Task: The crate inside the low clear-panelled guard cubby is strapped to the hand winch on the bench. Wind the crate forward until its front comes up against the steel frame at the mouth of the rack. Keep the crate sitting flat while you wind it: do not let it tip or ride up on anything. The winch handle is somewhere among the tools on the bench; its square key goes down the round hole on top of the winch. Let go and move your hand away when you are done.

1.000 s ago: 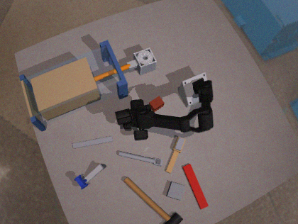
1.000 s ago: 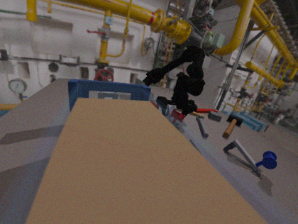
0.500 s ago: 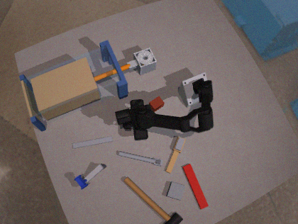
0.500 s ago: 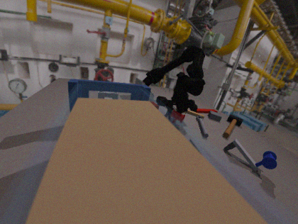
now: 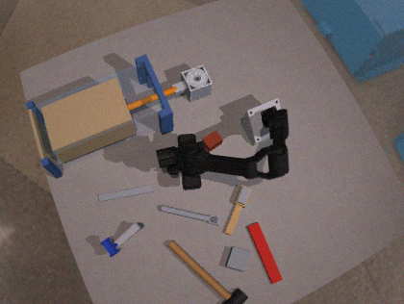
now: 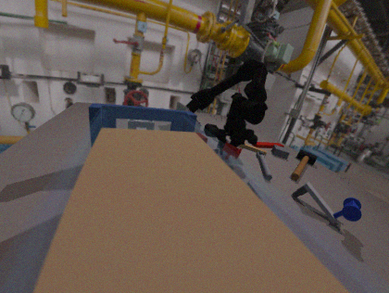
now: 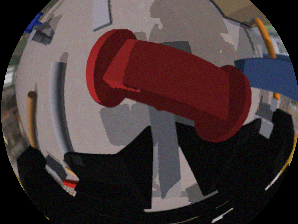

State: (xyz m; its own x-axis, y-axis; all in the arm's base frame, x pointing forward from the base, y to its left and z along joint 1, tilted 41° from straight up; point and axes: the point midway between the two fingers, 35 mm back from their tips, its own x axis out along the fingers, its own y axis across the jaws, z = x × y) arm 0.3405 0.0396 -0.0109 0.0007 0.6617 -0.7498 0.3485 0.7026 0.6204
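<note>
The red knob is 4 cm ahead of my gripper tip, 3 cm above it and 1 cm to the right of it. The rest, counted from my gripper tip: brush: 21 cm to the left, 9 cm behind; then grey bar: 25 cm ahead, 2 cm to the right, 2 cm below; then red-knobbed crank: 2 cm above, 1 cm behind.
</note>
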